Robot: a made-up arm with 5 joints.
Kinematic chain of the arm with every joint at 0, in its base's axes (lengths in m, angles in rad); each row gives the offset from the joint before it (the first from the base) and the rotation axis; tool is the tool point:
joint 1: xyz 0 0 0.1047 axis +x
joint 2: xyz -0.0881 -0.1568 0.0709 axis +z
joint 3: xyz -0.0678 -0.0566 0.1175 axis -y
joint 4: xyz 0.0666 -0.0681 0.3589 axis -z
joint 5: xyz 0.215 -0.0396 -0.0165 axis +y
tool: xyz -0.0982 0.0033 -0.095
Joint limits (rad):
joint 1: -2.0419..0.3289
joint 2: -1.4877..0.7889
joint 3: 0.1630..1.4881
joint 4: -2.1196..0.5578
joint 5: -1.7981..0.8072
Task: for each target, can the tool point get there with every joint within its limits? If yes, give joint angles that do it. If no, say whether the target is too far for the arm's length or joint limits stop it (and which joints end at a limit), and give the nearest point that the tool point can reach.
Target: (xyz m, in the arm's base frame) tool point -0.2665 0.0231 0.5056
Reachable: yes | joints -0.0677 -0.0343 0.9501 -1.5591 -1.2294
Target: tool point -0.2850 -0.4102 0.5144
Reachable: yes | joints 0.1049 0.2379 1.1657 -0.0474 0.1391
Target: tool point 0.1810 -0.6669 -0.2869
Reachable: no: joint limits stop it (at a limit: joint 1, joint 2, joint 3, joint 4) | nearest point -0.1688 -0.6159 0.2563 | short by 0.648 m
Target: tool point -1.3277 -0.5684 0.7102
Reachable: no: too far | nearest point -0.5345 -0.3849 0.5402 | short by 0.832 m
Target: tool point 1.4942 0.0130 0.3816
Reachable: no: too far | nearest point 0.2951 0.0263 0.6639 | short by 1.232 m
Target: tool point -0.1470 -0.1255 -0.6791
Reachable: no: joint limits stop it (at a limit: joint 1, joint 2, joint 3, joint 4, joint 5) | nearest point -0.1608 0.1311 -0.2406 | short by 0.508 m
